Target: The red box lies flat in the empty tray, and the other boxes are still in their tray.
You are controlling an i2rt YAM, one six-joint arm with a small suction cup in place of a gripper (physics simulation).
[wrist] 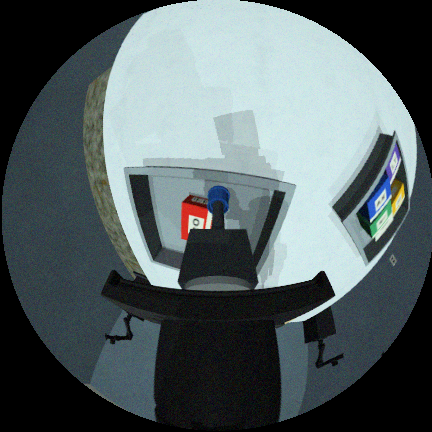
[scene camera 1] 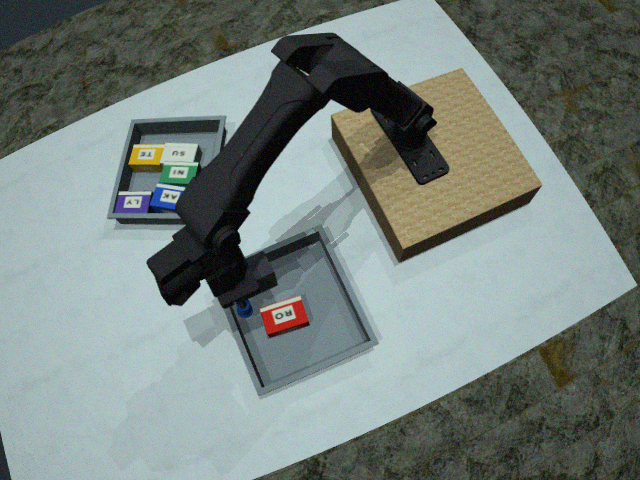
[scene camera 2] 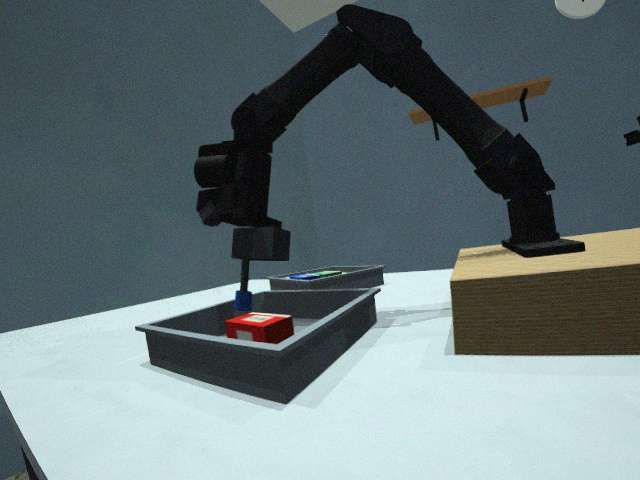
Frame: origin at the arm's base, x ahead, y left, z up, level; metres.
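Where they show: hand at its tool point: [wrist: 217,195] [scene camera 1: 245,310] [scene camera 2: 242,308]; arm's base at its link origin: [scene camera 1: 408,139] [scene camera 2: 534,247].
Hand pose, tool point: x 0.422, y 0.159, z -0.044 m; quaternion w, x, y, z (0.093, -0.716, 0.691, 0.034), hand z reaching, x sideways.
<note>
Each offset is from my tool point to the top centre of the thing.
The red box {0.059 m back, 0.036 m left, 0.003 m down} [scene camera 1: 285,316] [scene camera 2: 258,327] [wrist: 192,218] lies flat, label up, near the middle of the near grey tray {0.077 m back, 0.033 m left, 0.011 m up} [scene camera 1: 316,368] [scene camera 2: 217,364] [wrist: 165,220]. My suction cup [scene camera 1: 244,308] [scene camera 2: 242,300] [wrist: 218,199] is blue and holds nothing. It hangs beside and above the red box, toward the tray's left side in scene camera 1, with a gap between them. The yellow {0.070 m ahead, 0.418 m right, 0.003 m down} [scene camera 1: 145,159], white {0.003 m ahead, 0.378 m right, 0.001 m up} [scene camera 1: 180,152], green {0.016 m ahead, 0.325 m right, 0.013 m up} [scene camera 1: 178,173] [scene camera 2: 328,273], blue {0.050 m ahead, 0.279 m right, 0.014 m up} [scene camera 1: 164,198] [scene camera 2: 305,276] and purple {0.130 m ahead, 0.313 m right, 0.005 m up} [scene camera 1: 133,202] boxes sit in the other tray {0.035 m ahead, 0.357 m right, 0.011 m up} [scene camera 1: 207,138] [scene camera 2: 341,281] [wrist: 356,227]. My arm partly covers that tray in scene camera 1.
The wooden block [scene camera 1: 465,206] [scene camera 2: 542,317] under my arm's base stands to the right of both trays in scene camera 1. The near tray's raised walls surround the red box and stand close to the cup. A wall shelf [scene camera 2: 511,94] shows behind the arm.
</note>
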